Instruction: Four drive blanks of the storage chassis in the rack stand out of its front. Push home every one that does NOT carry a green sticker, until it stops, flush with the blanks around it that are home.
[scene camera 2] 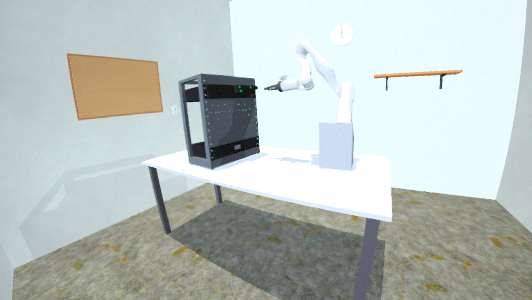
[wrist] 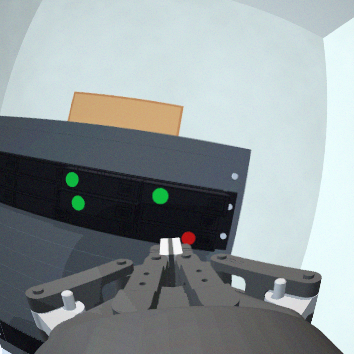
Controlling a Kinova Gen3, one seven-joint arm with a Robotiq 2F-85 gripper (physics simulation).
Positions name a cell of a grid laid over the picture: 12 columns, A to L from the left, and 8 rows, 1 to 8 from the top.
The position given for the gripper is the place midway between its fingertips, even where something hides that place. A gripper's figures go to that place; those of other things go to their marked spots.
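Gripper (wrist: F6) at 0.17 m from the lens; a rack (wrist: C5) at 0.30 m from the lens.
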